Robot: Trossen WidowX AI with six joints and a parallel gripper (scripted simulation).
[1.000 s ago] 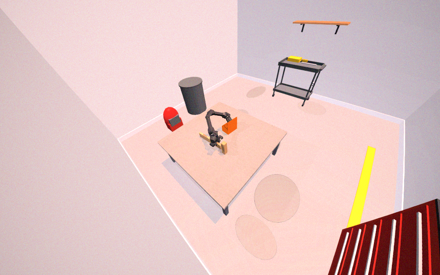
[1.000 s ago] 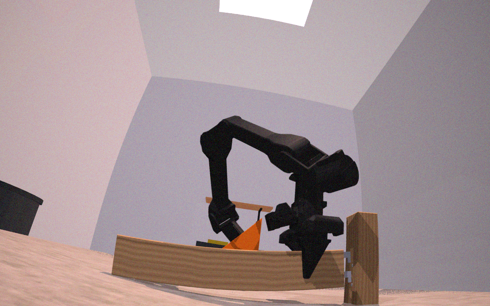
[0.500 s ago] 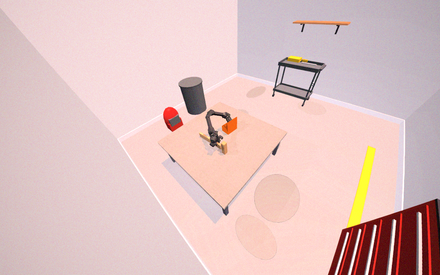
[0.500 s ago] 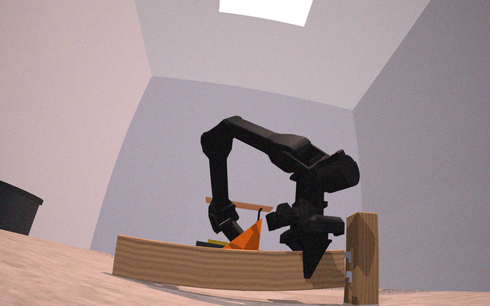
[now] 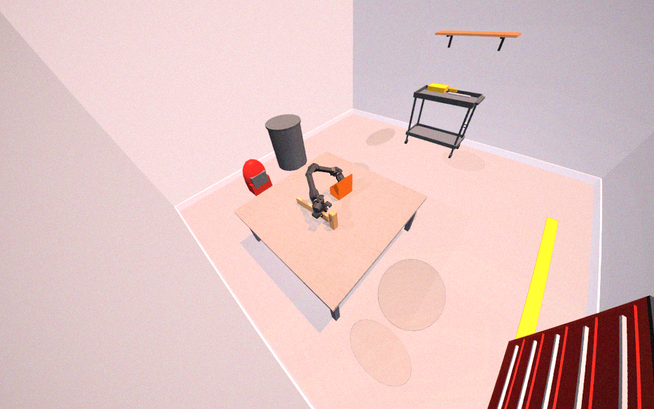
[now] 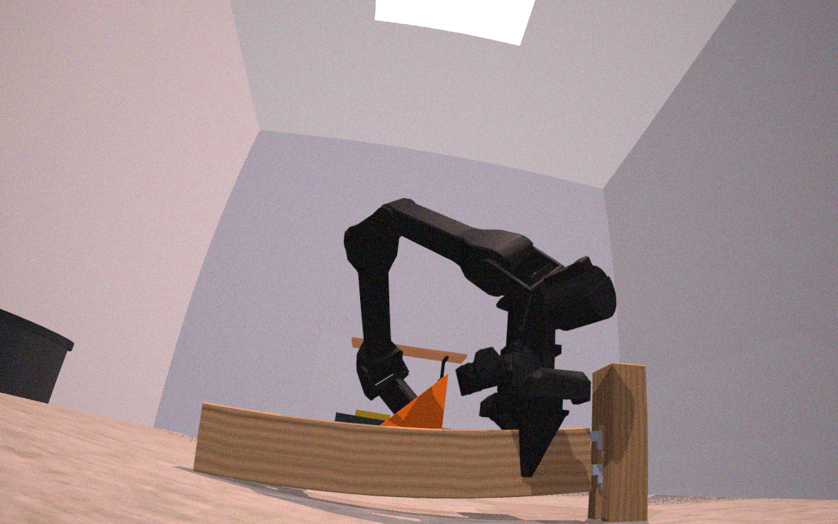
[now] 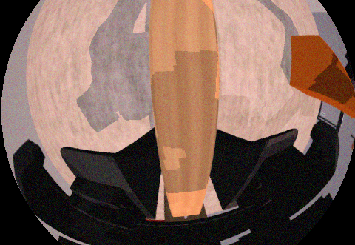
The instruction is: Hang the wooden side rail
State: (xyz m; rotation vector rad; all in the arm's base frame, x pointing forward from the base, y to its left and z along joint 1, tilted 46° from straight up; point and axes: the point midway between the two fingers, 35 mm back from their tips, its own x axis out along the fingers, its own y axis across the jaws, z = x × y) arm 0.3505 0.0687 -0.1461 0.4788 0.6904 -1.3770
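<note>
Right now my gripper tip is 12 cm to the right of the headboard post, 4 cm below it and 2 cm past it.
</note>
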